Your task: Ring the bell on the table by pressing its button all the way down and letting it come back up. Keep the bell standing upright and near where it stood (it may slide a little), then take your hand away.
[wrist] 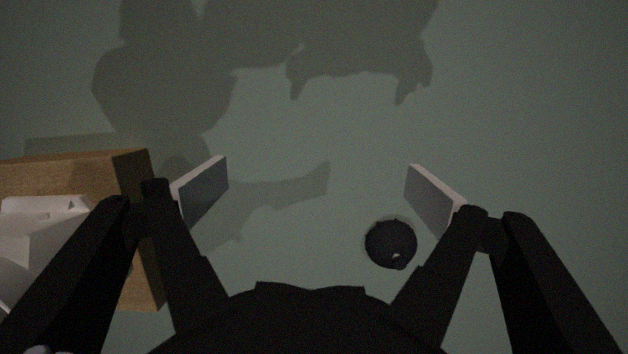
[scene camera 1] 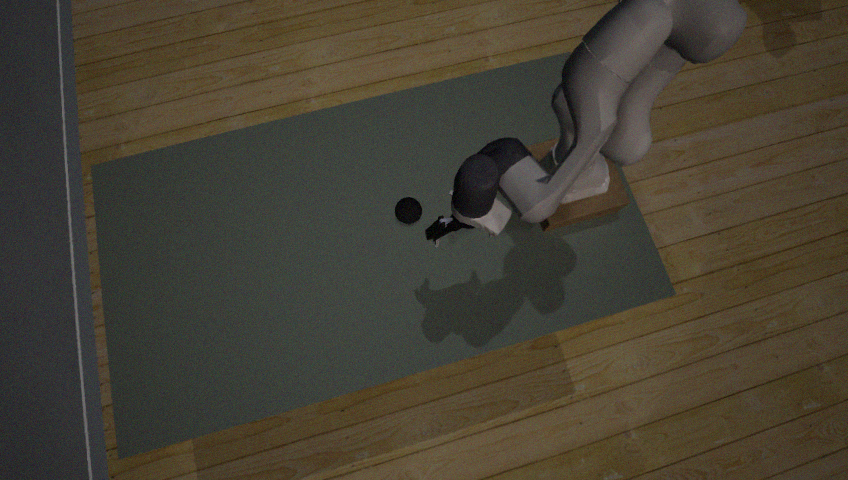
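The bell (scene camera 1: 408,210) (wrist: 390,243) is a small, dark, round shape standing on the green table top. In the wrist view it lies right of centre, close to the inner side of the right finger in the picture, with a small bright spot near its lower edge. Its button is too dark to make out clearly. My gripper (wrist: 316,176) is open wide, with nothing between its pads. It hangs above the table. In the scene view its dark fingers show just to the right of and slightly below the bell, apart from it.
The green table top (scene camera 1: 249,285) (wrist: 550,125) carries the arm's shadow. A wooden block (scene camera 1: 595,215) (wrist: 55,172) under the arm's base stands at the right in the scene view and at the left in the wrist view. Plank flooring surrounds the table.
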